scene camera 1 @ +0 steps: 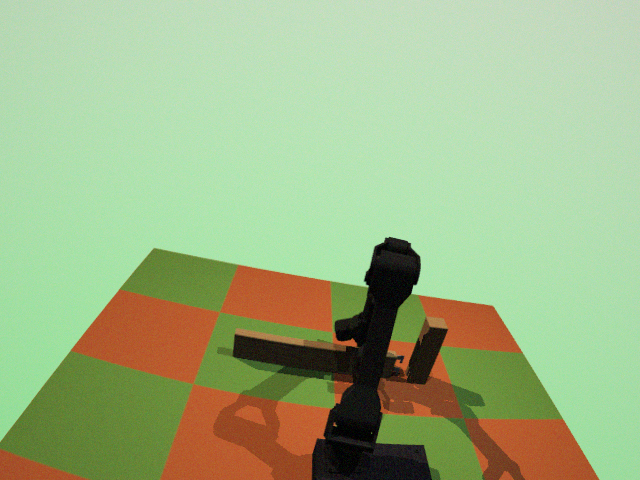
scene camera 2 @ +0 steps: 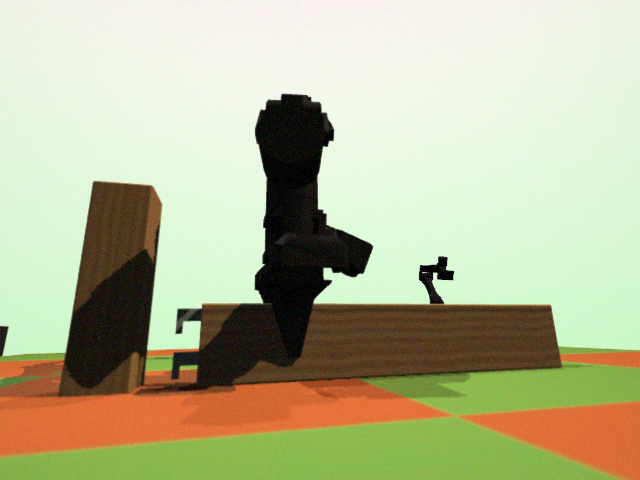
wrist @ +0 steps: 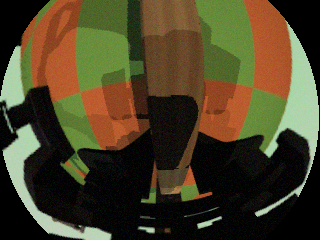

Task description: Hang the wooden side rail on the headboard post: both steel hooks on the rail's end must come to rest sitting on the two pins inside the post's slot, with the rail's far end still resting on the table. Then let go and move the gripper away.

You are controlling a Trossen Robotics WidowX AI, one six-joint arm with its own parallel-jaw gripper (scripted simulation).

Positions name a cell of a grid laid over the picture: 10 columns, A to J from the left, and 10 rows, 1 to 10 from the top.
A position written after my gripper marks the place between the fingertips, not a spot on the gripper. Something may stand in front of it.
Note:
I see my gripper (scene camera 2: E8), a wooden side rail (scene camera 2: D8) and a headboard post (scene camera 2: B7).
The wooden side rail also shows in scene camera 1 (scene camera 1: E8). My gripper shows as well in scene camera 1 (scene camera 1: F8) and in the wrist view (wrist: F6). The headboard post also shows in scene camera 1 (scene camera 1: G8).

